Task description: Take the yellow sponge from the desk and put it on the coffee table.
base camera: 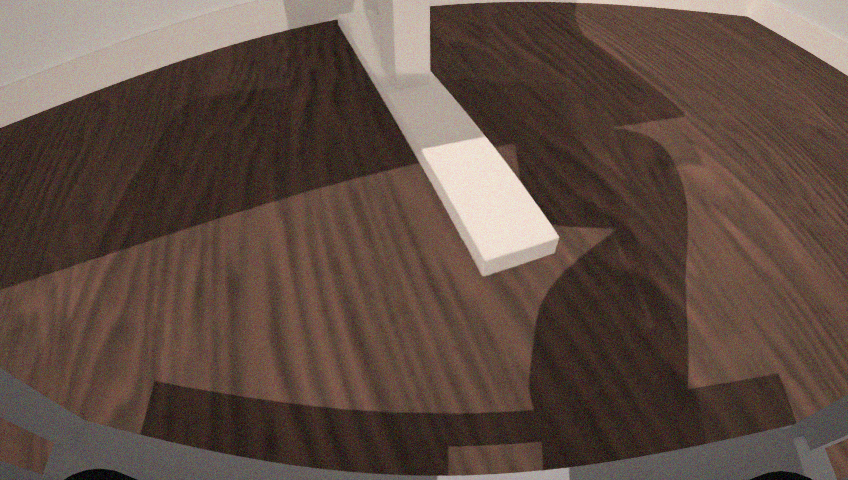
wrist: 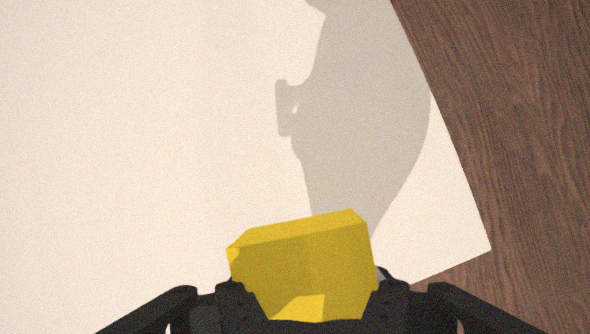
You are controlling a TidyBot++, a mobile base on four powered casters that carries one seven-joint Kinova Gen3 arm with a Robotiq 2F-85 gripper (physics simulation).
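Places are measured from the arm's base along level axes (x ahead, y left, z up), in millimetres.
Pixels of known places: gripper, fingertip midpoint: [wrist: 309, 275].
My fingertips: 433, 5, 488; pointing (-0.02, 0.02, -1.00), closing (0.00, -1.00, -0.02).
Note:
Behind a point stands the place of what it marks, as x, y, z.
The yellow sponge [wrist: 305, 265] @(453, 6, 529) is held between the black fingers of my gripper [wrist: 309, 275] @(433, 5, 487) at the bottom of the wrist view, slightly tilted. The gripper is shut on it. Below them is the white desk top [wrist: 125, 150] @(523, 235, 323), seen from above, with the arm's grey shadow across it; the sponge is above the desk top. The desk's right edge and a corner show in the wrist view. In the base camera view a white desk leg [base camera: 411, 41] @(664, 37, -298) rises from a long white foot [base camera: 490, 196] on the floor. The coffee table does not show in either view.
Dark brown wooden floor [base camera: 267, 309] @(319, 159, -397) [wrist: 525, 150] @(560, -850, -396) lies around the desk foot and beyond the desk's right edge. White walls with a pale baseboard [base camera: 148, 65] @(903, 639, -381) run along the back. Grey parts of the base show along the bottom of the base camera view.

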